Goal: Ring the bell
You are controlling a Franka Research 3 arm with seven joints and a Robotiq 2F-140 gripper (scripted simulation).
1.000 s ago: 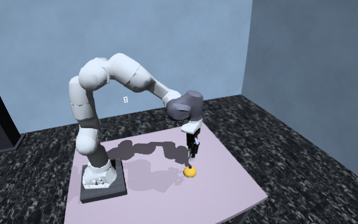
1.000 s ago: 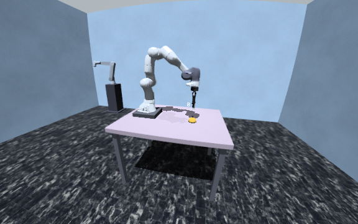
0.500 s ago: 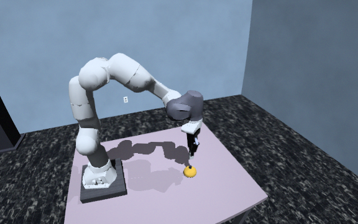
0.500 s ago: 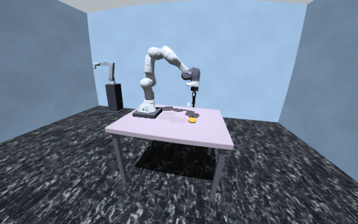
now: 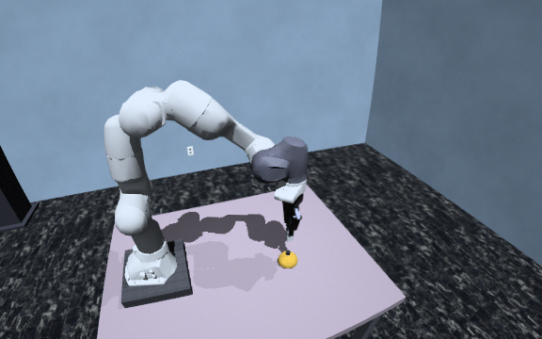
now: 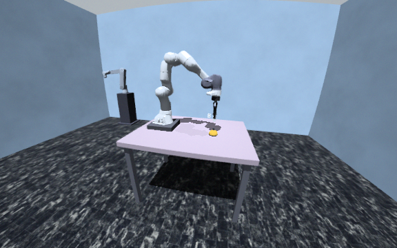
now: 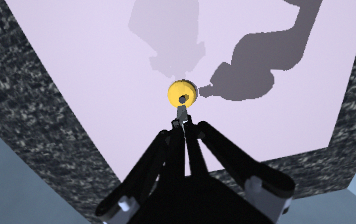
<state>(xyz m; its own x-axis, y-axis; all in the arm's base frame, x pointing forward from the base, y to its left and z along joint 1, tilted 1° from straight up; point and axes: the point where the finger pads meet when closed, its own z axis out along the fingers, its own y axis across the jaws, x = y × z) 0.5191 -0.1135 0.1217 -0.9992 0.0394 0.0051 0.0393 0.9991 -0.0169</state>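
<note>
Right now my hand is 11 cm above the dark button. From my hand the other things lie so: yellow dome bell (13 cm below).
</note>
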